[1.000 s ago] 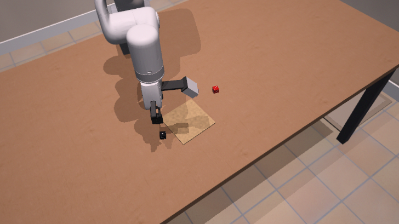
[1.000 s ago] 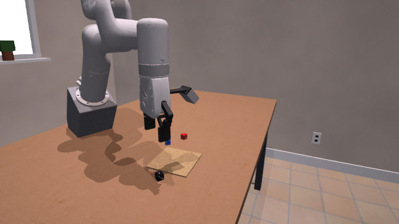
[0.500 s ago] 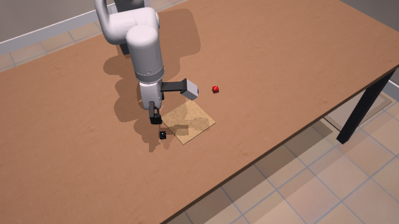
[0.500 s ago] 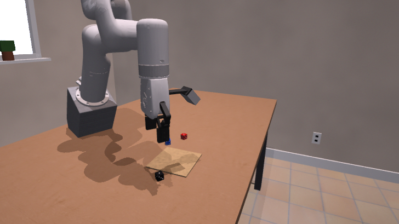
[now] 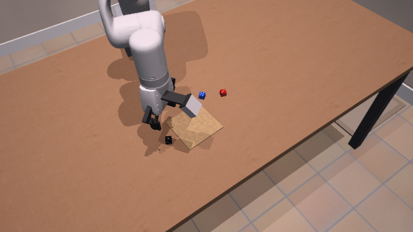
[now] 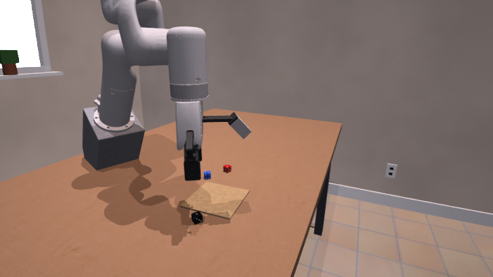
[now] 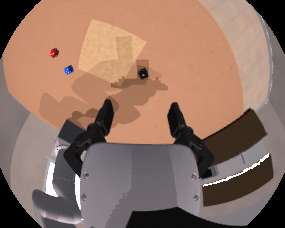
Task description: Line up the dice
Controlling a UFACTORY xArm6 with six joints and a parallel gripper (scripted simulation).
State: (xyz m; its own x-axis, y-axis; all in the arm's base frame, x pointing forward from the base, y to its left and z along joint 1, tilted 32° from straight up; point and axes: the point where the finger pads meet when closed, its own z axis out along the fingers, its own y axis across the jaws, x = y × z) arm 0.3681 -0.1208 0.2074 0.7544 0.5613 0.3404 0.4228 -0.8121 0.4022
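Right now my hand is 130 mm above the black die. Also, from my hand: red die 270 mm to the left, 130 mm below, 40 mm behind; then tan mat 140 mm below, 100 mm to the left; then blue die 200 mm to the left, 130 mm below, 80 mm behind.
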